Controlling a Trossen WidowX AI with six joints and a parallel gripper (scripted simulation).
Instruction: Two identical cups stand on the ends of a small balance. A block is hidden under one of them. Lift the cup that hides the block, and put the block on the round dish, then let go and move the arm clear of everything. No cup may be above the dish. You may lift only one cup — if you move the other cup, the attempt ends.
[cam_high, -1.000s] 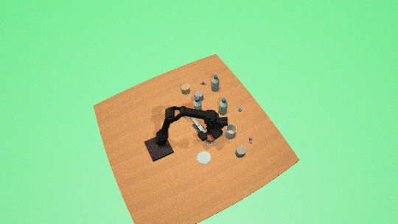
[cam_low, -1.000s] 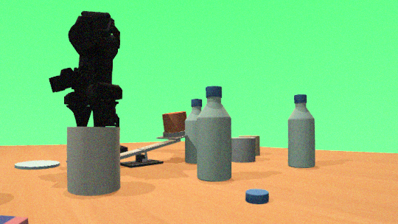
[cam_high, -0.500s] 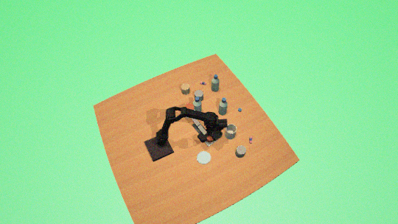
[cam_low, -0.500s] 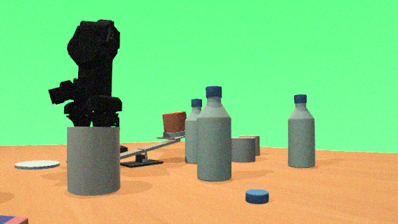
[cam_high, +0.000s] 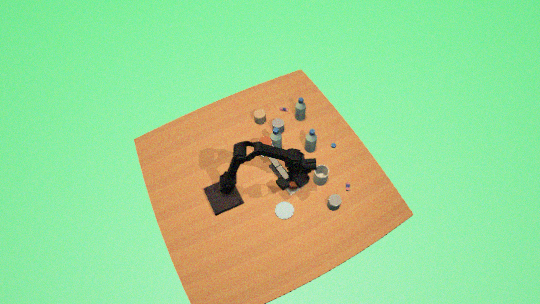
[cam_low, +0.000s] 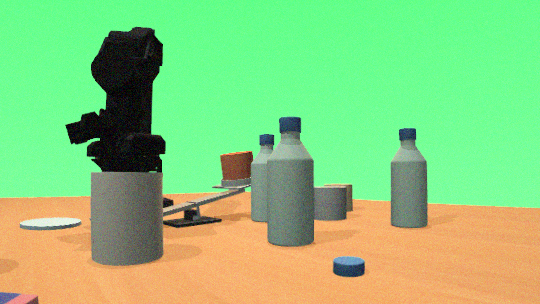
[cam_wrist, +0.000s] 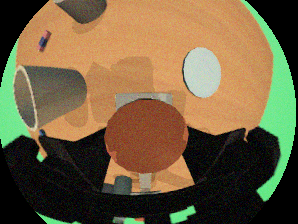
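Now: the round white dish 9 cm behind my gripper tip, 11 cm to the right of it and 4 cm below it. The rest, counted from my gripper tip: blue cap 32 cm ahead, 16 cm to the left, 4 cm below; then small grey block 1 cm below; then grey balance 3 cm behind, 13 cm to the left, 1 cm below.
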